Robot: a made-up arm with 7 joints.
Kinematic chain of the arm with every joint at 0, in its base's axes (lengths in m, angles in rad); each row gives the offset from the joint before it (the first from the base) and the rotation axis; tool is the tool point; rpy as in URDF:
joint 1: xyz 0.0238 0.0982 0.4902 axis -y
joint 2: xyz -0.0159 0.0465 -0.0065 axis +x
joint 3: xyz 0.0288 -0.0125 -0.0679 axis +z
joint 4: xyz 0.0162 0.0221 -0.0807 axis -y
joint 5: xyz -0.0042 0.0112 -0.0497 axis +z
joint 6: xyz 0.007 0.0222 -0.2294 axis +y
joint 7: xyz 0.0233 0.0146 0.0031 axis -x
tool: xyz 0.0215 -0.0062 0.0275 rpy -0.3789 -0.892 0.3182
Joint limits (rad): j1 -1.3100..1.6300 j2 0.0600..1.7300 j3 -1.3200..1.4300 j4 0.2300..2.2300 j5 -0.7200..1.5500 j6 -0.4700..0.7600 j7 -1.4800..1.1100
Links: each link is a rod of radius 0.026 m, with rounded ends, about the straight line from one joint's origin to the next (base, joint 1, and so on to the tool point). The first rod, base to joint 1, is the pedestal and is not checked.
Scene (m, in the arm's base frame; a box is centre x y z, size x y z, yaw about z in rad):
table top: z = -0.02
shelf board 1: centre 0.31 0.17 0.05 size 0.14 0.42 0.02 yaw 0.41
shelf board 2: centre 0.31 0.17 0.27 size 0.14 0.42 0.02 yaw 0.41
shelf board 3: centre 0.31 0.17 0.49 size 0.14 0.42 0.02 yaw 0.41
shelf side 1: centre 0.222 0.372 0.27 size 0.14 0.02 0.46 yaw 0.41
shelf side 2: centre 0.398 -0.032 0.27 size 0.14 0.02 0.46 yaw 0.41
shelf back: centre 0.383 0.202 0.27 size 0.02 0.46 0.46 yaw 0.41
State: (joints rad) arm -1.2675 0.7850 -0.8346 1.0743 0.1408 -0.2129 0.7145
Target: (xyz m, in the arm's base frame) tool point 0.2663 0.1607 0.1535
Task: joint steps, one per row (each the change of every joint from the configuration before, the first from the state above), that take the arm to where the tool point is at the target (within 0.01 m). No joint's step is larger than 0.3 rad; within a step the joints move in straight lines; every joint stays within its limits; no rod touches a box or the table.
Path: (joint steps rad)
1: 0.2975 -0.0875 0.0170 -0.0418 0.0268 0.1511 0.0694
2: 0.2975 -0.0875 0.0170 -0.0418 0.0269 0.1511 0.0695
3: 0.2975 -0.0875 0.0170 -0.0418 0.0268 0.1511 0.0694
4: 0.2975 -0.0875 0.0170 -0.0418 0.0269 0.1512 0.0695

